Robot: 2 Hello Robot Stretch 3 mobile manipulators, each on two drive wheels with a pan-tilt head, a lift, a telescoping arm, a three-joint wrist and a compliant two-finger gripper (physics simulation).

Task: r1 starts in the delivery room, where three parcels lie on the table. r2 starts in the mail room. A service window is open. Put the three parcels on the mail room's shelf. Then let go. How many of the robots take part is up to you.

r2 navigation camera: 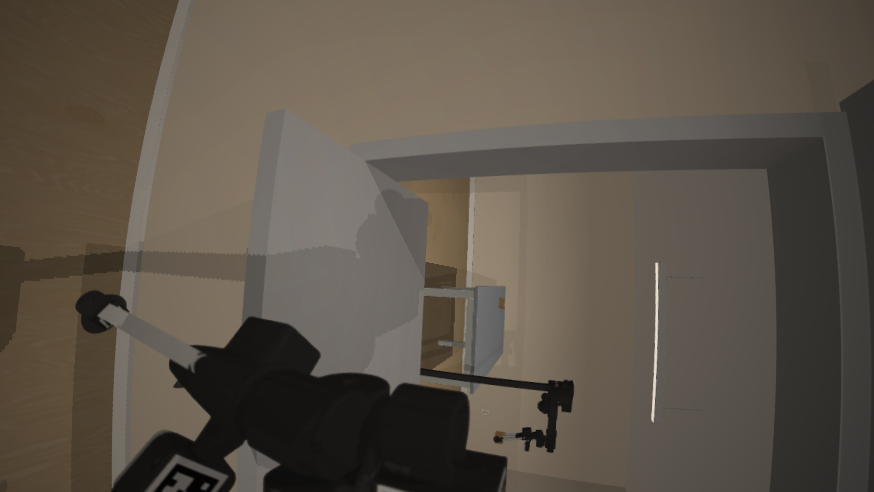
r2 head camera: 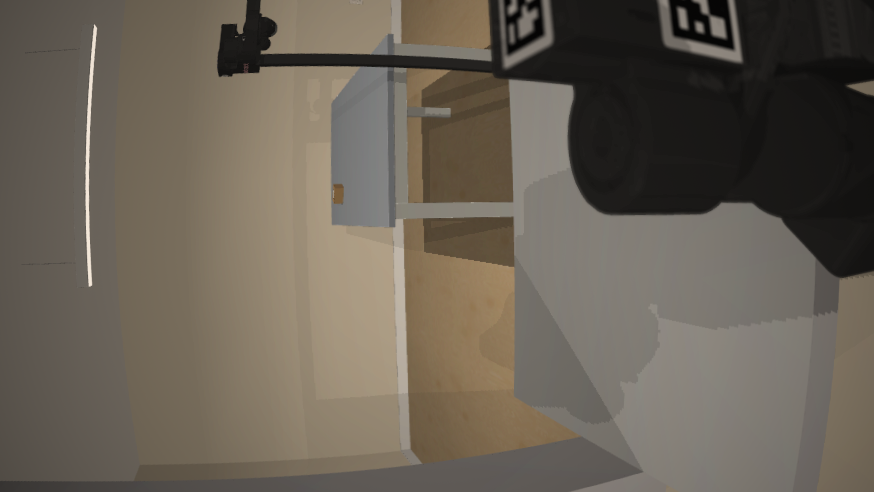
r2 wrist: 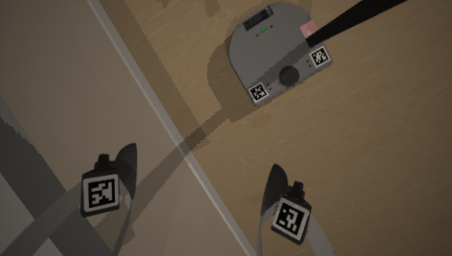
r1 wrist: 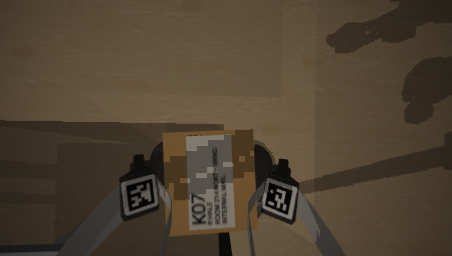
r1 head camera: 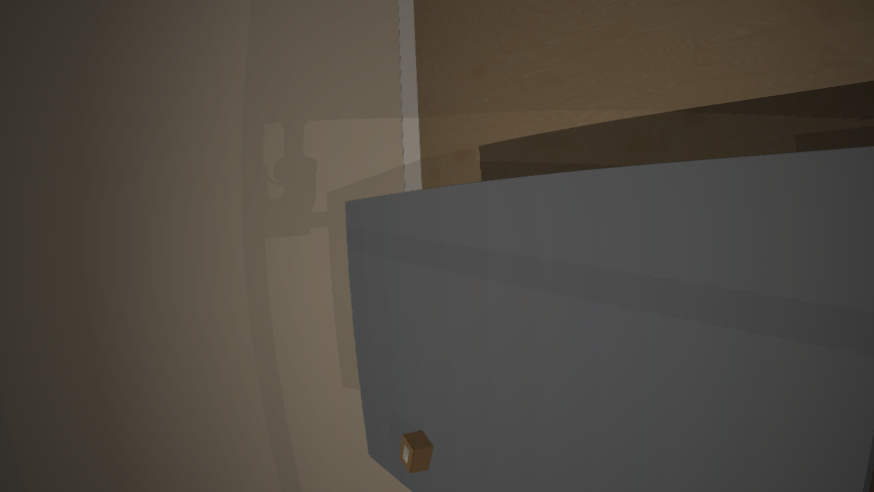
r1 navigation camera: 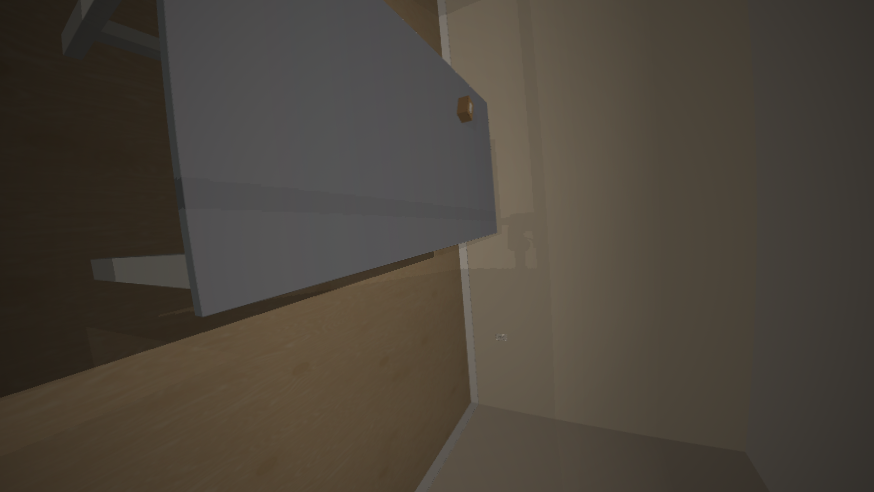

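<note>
r1's gripper (r1 wrist: 210, 162) is shut on a brown parcel with a white K07 label (r1 wrist: 210, 182) (r2 navigation camera: 499, 436), held above the wooden floor in the r1 wrist view. A second brown parcel (r1 head camera: 417, 452) (r1 navigation camera: 464, 108) (r2 head camera: 338, 193) (r2 navigation camera: 501, 303) stands near a corner of the grey-blue table (r1 head camera: 581, 275) (r1 navigation camera: 318, 134) (r2 head camera: 363, 140) (r2 navigation camera: 488, 330). r2's gripper (r2 wrist: 202, 160) is open and empty, its fingers wide apart. The third parcel and the mail room's shelf do not show in these views.
The open service window's grey frame (r2 head camera: 489, 458) (r2 navigation camera: 550, 133) and its pale ledge (r2 head camera: 721, 366) (r2 navigation camera: 318, 238) lie between r2 and the delivery room. r1's dark mast (r2 head camera: 366, 61) (r2 navigation camera: 489, 378) rises beyond them, beside the table. r2's round-fronted base (r2 wrist: 265, 55) stands near a wall.
</note>
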